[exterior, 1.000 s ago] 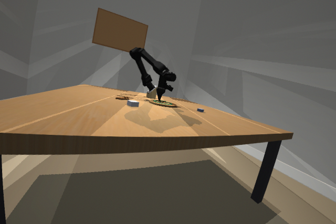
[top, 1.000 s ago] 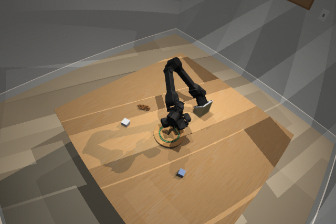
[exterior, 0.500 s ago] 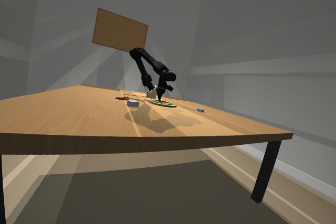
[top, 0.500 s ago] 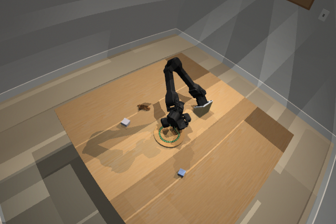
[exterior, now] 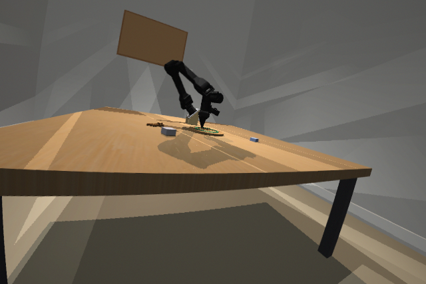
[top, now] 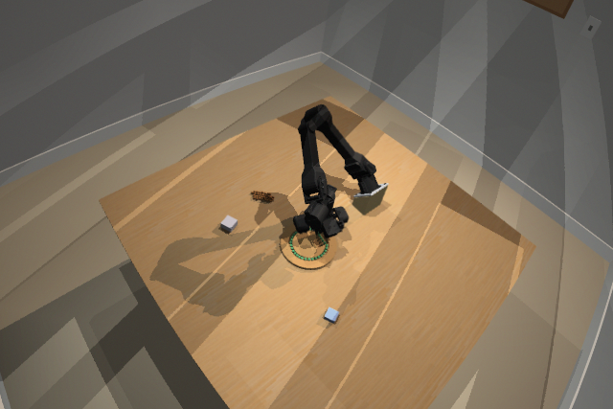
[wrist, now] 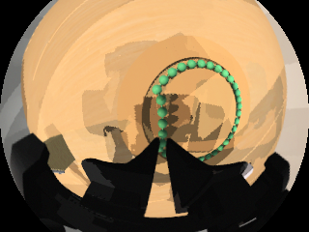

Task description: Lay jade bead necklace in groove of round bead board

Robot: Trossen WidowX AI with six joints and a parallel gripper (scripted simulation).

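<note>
Right now the round wooden bead board is 5 cm ahead of my gripper tip, 2 cm to the left of it and 1 cm below it. The rest, counted from my gripper tip: blue block: 15 cm ahead, 28 cm to the left, 1 cm below; then pale grey block: 26 cm ahead, 20 cm to the right.
</note>
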